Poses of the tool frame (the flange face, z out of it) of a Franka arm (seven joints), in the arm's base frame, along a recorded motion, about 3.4 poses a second.
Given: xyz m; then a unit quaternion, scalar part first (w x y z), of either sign.
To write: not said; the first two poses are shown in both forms.
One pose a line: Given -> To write
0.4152, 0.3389, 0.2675, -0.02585, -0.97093, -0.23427, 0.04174 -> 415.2, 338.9, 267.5, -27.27, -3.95, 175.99
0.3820, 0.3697, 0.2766, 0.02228, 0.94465, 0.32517, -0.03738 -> 382.0, 369.7, 276.6, -38.10, -3.22, 176.19
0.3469, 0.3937, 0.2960, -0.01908, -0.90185, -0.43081, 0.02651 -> 346.9, 393.7, 296.0, -51.12, -1.80, 176.72
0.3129, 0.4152, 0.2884, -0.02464, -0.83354, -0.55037, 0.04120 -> 312.9, 415.2, 288.4, -66.98, -2.38, 175.04
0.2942, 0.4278, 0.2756, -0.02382, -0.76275, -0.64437, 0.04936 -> 294.2, 427.8, 275.6, -80.51, -2.56, 174.26
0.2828, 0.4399, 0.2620, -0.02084, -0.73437, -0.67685, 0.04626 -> 282.8, 439.9, 262.0, -85.44, -2.28, 174.65
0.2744, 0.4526, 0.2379, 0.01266, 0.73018, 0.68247, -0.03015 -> 274.4, 452.6, 237.9, -86.18, -1.53, 176.58
